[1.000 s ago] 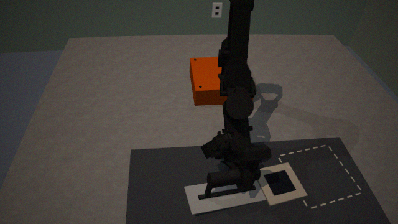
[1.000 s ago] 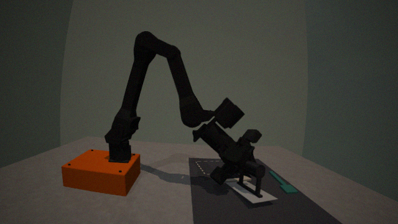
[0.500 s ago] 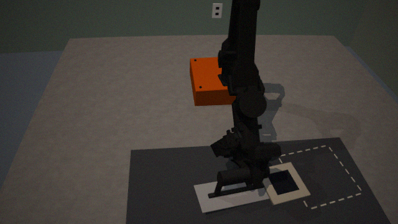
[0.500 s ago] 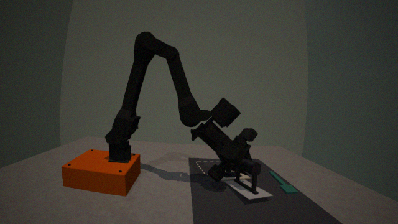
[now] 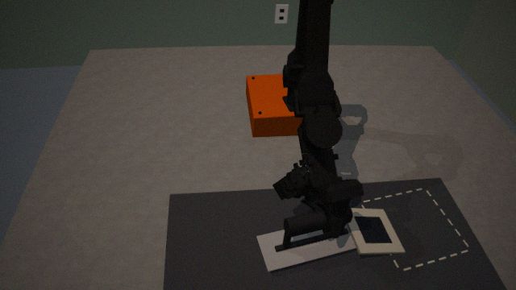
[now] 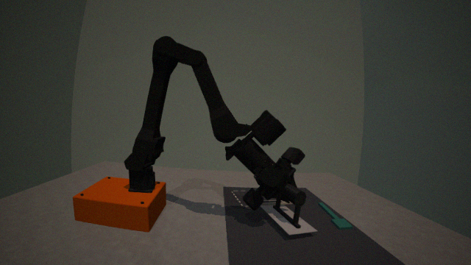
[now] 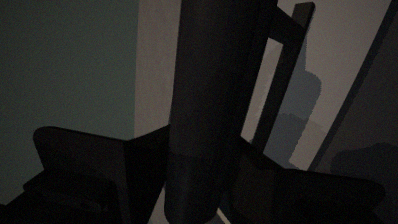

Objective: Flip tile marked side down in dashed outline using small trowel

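Right now my gripper tip is 2 cm to the right of the dark mat and 8 cm above it. Round my gripper tip: trowel (3 cm behind, 1 cm below); then tile (2 cm behind, 11 cm to the left, 5 cm below); then flat teal strip (13 cm ahead, 3 cm to the right, 6 cm below).
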